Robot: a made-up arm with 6 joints.
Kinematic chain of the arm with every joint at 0, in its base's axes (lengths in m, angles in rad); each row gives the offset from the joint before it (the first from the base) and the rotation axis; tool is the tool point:
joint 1: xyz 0 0 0.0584 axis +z
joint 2: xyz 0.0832 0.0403 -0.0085 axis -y
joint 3: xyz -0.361 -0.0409 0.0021 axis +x
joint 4: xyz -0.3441 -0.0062 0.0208 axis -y
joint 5: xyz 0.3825 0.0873 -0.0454 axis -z
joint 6: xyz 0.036 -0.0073 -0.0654 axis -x
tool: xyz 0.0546 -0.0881 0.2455
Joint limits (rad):
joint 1: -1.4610..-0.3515
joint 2: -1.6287..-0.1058
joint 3: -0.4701..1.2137
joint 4: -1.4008..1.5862
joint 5: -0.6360..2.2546
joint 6: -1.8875..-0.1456
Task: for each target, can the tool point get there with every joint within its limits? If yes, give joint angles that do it. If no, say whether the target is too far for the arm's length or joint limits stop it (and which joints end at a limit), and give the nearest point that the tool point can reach.
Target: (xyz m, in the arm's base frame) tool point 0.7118 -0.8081 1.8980
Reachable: no: too far | nearest point 0.3681 -0.4179 0.9310 | short by 1.098 m
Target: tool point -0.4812 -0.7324 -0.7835
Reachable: no: joint limits stop it (at a limit: joint 1, joint 2, joint 3, joint 5) | nearest point -0.4989 -0.1565 -0.3671 | short by 0.711 m
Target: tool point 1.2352 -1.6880 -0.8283
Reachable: no: too far | nearest point 0.3815 -0.5214 0.3468 | short by 1.863 m
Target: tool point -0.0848 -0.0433 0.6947
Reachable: yes | joints -0.8210 -0.8514 -0.0820 0.8899 0.6908 -0.4008
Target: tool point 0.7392 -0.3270 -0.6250
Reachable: no: joint limits stop it (at a limit: joint 1, joint 2, joint 5) | nearest point 0.2782 0.1985 -0.1961 | short by 0.820 m
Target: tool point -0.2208 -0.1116 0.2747
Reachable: yes | joints -0.4814 -1.0314 0.7769 0.3593 0.2945 -1.1133
